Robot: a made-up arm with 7 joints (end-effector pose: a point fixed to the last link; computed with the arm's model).
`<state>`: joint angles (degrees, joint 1 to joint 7).
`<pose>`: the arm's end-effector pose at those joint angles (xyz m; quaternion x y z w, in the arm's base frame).
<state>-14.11 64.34 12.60 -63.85 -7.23 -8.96 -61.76</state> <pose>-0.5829 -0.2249 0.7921 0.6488 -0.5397 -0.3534 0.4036</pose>
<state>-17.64 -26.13 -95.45 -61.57 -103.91 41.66 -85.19</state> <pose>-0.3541 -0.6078 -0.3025 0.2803 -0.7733 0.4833 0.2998</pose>
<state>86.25 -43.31 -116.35 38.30 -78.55 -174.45 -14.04</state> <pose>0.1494 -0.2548 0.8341 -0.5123 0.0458 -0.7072 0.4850</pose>
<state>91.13 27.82 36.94 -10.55 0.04 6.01 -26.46</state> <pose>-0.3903 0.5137 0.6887 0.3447 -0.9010 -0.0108 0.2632</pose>
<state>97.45 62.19 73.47 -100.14 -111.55 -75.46 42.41</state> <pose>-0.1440 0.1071 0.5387 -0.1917 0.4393 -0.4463 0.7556</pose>
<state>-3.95 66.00 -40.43 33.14 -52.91 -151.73 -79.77</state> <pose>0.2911 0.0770 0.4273 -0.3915 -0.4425 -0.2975 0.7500</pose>
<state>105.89 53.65 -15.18 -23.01 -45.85 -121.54 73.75</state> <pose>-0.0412 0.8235 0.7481 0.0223 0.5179 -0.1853 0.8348</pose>
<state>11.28 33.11 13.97 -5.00 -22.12 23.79 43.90</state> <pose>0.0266 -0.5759 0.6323 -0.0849 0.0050 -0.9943 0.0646</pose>
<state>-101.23 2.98 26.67 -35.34 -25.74 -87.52 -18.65</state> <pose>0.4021 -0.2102 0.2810 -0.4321 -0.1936 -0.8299 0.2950</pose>
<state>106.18 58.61 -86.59 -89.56 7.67 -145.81 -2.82</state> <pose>0.2173 0.3740 0.5026 -0.2251 -0.8634 0.4510 0.0201</pose>
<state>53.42 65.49 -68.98 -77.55 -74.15 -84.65 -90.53</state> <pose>-0.0179 0.6075 0.8361 -0.2285 -0.1838 -0.0522 0.9546</pose>
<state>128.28 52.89 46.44 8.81 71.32 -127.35 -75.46</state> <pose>0.2172 0.4384 0.2032 -0.6232 0.1727 -0.5619 0.5158</pose>
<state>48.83 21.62 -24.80 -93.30 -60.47 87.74 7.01</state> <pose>0.0891 -0.3034 0.6992 -0.3643 0.2549 -0.8849 0.1388</pose>
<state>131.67 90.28 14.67 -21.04 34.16 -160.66 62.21</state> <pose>-0.5252 0.2611 0.7336 -0.8229 0.4980 0.1716 0.2128</pose>
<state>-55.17 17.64 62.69 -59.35 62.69 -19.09 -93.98</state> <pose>-0.3377 0.0186 -0.1660 -0.6662 0.6954 -0.2614 0.0656</pose>
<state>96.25 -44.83 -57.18 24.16 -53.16 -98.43 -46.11</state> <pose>-0.1260 -0.0858 1.4924 0.4248 0.1856 0.7812 0.4182</pose>
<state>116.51 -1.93 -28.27 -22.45 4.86 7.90 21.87</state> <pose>-0.0677 0.5551 1.2059 -0.0834 0.7597 0.5808 0.2802</pose>
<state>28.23 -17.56 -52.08 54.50 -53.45 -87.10 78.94</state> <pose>-0.2667 -0.0930 1.1600 0.4936 -0.8161 -0.1578 0.2557</pose>
